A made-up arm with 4 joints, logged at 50 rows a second.
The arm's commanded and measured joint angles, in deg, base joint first. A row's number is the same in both.
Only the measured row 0 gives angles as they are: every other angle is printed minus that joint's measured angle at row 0.
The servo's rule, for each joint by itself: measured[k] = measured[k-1] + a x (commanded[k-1-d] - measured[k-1]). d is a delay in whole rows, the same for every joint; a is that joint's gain. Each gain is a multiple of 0.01, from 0.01 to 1. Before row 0 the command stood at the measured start. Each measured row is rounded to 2 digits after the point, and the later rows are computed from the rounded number. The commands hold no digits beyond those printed.
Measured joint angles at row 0:
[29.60 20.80 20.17 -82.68]
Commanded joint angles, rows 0 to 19:
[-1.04 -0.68 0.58 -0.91]
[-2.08 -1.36 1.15 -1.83]
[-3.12 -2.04 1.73 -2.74]
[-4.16 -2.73 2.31 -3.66]
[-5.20 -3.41 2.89 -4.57]
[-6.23 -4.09 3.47 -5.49]
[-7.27 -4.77 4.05 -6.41]
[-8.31 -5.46 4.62 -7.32]
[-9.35 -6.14 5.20 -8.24]
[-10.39 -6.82 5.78 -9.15]
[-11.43 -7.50 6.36 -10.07]
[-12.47 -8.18 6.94 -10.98]
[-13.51 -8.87 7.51 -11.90]
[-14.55 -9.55 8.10 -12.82]
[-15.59 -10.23 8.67 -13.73]
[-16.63 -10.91 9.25 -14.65]
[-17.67 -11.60 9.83 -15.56]
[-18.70 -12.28 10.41 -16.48]
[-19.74 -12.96 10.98 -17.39]
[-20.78 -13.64 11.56 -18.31]
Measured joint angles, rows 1 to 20:
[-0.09 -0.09 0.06 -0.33]
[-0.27 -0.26 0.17 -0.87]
[-0.53 -0.49 0.33 -1.54]
[-0.86 -0.78 0.53 -2.30]
[-1.25 -1.12 0.77 -3.12]
[-1.70 -1.51 1.04 -3.97]
[-2.20 -1.93 1.34 -4.85]
[-2.75 -2.39 1.67 -5.74]
[-3.34 -2.88 2.02 -6.64]
[-3.97 -3.39 2.40 -7.54]
[-4.64 -3.92 2.80 -8.45]
[-5.34 -4.47 3.21 -9.36]
[-6.08 -5.04 3.64 -10.27]
[-6.84 -5.63 4.09 -11.19]
[-7.63 -6.23 4.55 -12.10]
[-8.44 -6.84 5.02 -13.02]
[-9.27 -7.46 5.50 -13.93]
[-10.12 -8.09 5.99 -14.85]
[-10.99 -8.72 6.49 -15.76]
[-11.87 -9.36 7.00 -16.68]
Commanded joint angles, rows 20 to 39:
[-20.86 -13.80 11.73 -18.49]
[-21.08 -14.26 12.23 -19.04]
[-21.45 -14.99 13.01 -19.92]
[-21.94 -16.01 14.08 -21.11]
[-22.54 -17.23 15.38 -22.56]
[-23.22 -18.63 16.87 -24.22]
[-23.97 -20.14 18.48 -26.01]
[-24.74 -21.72 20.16 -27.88]
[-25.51 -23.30 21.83 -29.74]
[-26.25 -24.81 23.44 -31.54]
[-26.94 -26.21 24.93 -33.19]
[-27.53 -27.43 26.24 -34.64]
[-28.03 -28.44 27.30 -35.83]
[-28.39 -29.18 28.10 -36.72]
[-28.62 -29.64 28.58 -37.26]
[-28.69 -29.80 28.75 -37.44]
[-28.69 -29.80 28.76 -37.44]
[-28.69 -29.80 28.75 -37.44]
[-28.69 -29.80 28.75 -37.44]
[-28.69 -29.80 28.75 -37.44]
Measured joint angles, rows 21 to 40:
[-12.68 -9.94 7.47 -17.33]
[-13.44 -10.50 7.95 -17.95]
[-14.16 -11.08 8.46 -18.66]
[-14.86 -11.72 9.02 -19.54]
[-15.55 -12.44 9.66 -20.63]
[-16.24 -13.24 10.38 -21.92]
[-16.94 -14.14 11.19 -23.39]
[-17.64 -15.13 12.09 -25.01]
[-18.35 -16.19 13.06 -26.71]
[-19.06 -17.31 14.10 -28.45]
[-19.77 -18.47 15.18 -30.16]
[-20.47 -19.63 16.29 -31.77]
[-21.15 -20.78 17.39 -33.23]
[-21.80 -21.87 18.46 -34.49]
[-22.41 -22.88 19.47 -35.49]
[-22.98 -23.78 20.40 -36.19]
[-23.49 -24.56 21.24 -36.64]
[-23.96 -25.24 21.99 -36.93]
[-24.39 -25.83 22.67 -37.11]
[-24.78 -26.35 23.28 -37.23]

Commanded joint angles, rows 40 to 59:
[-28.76 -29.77 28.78 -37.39]
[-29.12 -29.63 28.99 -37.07]
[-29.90 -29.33 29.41 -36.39]
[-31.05 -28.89 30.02 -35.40]
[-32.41 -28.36 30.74 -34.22]
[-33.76 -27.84 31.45 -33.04]
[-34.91 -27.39 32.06 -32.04]
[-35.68 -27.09 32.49 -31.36]
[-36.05 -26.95 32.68 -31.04]
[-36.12 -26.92 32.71 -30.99]
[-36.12 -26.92 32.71 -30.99]
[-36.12 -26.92 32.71 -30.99]
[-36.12 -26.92 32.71 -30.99]
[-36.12 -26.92 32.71 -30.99]
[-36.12 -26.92 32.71 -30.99]
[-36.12 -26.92 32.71 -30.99]
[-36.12 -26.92 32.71 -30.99]
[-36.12 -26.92 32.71 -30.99]
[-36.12 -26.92 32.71 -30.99]
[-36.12 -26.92 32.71 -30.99]
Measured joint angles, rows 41 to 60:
[-25.14 -26.79 23.83 -37.29]
[-25.50 -27.16 24.35 -37.21]
[-25.90 -27.44 24.86 -36.91]
[-26.36 -27.63 25.38 -36.37]
[-26.90 -27.72 25.92 -35.60]
[-27.52 -27.74 26.47 -34.68]
[-28.19 -27.69 27.03 -33.73]
[-28.86 -27.61 27.58 -32.88]
[-29.51 -27.52 28.09 -32.22]
[-30.10 -27.44 28.55 -31.78]
[-30.64 -27.37 28.97 -31.50]
[-31.13 -27.31 29.34 -31.32]
[-31.58 -27.26 29.68 -31.20]
[-31.99 -27.22 29.98 -31.12]
[-32.36 -27.18 30.25 -31.07]
[-32.70 -27.15 30.50 -31.04]
[-33.01 -27.12 30.72 -31.02]
[-33.29 -27.09 30.92 -31.01]
[-33.54 -27.07 31.10 -31.00]
[-33.77 -27.05 31.26 -31.00]

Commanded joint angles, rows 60 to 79:
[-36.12 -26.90 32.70 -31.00]
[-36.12 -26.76 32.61 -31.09]
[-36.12 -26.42 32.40 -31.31]
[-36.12 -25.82 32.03 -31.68]
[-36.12 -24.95 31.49 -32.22]
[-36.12 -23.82 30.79 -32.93]
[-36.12 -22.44 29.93 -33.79]
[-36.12 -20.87 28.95 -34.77]
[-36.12 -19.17 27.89 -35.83]
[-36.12 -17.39 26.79 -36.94]
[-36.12 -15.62 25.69 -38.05]
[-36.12 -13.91 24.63 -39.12]
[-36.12 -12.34 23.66 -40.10]
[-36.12 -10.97 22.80 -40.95]
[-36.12 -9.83 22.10 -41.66]
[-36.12 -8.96 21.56 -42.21]
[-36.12 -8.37 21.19 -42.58]
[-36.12 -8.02 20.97 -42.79]
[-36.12 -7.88 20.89 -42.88]
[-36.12 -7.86 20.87 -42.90]
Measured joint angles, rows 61 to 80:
[-33.98 -27.03 31.40 -31.00]
[-34.17 -26.99 31.52 -31.03]
[-34.35 -26.92 31.61 -31.13]
[-34.51 -26.78 31.65 -31.33]
[-34.65 -26.54 31.63 -31.65]
[-34.78 -26.19 31.55 -32.11]
[-34.90 -25.70 31.39 -32.71]
[-35.01 -25.07 31.15 -33.45]
[-35.11 -24.30 30.82 -34.31]
[-35.20 -23.40 30.42 -35.26]
[-35.28 -22.39 29.95 -36.26]
[-35.36 -21.29 29.42 -37.29]
[-35.43 -20.13 28.84 -38.30]
[-35.49 -18.94 28.24 -39.25]
[-35.55 -17.76 27.63 -40.12]
[-35.60 -16.62 27.02 -40.87]
[-35.65 -15.55 26.44 -41.49]
[-35.69 -14.57 25.89 -41.96]
[-35.73 -13.70 25.39 -42.29]
[-35.77 -12.94 24.94 -42.51]

